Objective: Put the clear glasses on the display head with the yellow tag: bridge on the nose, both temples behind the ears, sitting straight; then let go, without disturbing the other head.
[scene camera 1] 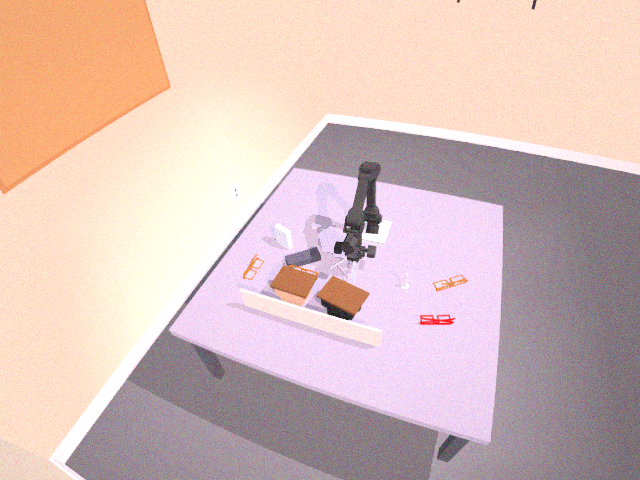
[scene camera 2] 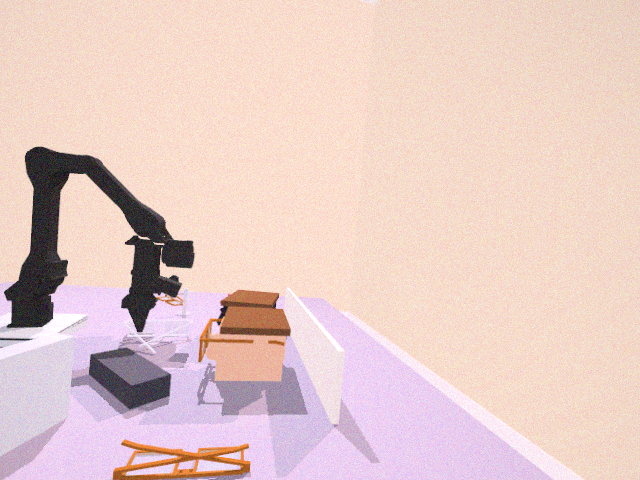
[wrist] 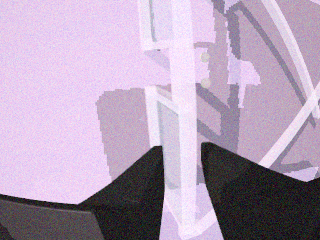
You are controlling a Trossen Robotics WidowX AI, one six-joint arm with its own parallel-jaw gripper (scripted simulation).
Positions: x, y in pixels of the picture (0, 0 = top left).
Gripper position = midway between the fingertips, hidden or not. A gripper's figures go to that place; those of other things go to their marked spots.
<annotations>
My gripper (scene camera 2: 140, 331): 88 cm from the lens. A white panel (scene camera 2: 322, 356): 58 cm from the lens.
</annotations>
